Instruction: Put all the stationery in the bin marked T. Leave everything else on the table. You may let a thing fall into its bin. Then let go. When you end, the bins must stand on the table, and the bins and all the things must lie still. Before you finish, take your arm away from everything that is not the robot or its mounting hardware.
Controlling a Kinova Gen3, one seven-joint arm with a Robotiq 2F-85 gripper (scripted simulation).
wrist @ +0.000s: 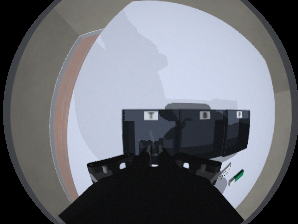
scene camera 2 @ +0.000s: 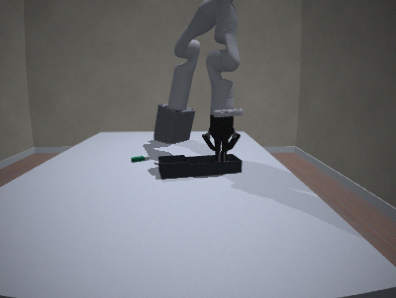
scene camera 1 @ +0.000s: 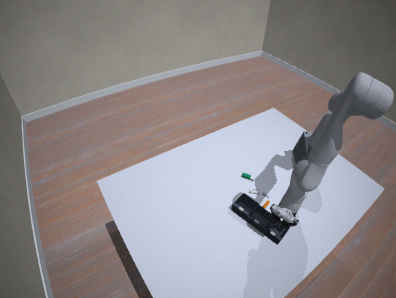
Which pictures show the long black bin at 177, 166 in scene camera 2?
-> The wrist view, scene camera 2 and scene camera 1: all of them.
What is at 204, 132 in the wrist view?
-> A long black bin.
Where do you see a long black bin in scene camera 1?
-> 262, 216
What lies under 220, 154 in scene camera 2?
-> My gripper.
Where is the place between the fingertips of my gripper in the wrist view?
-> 154, 150
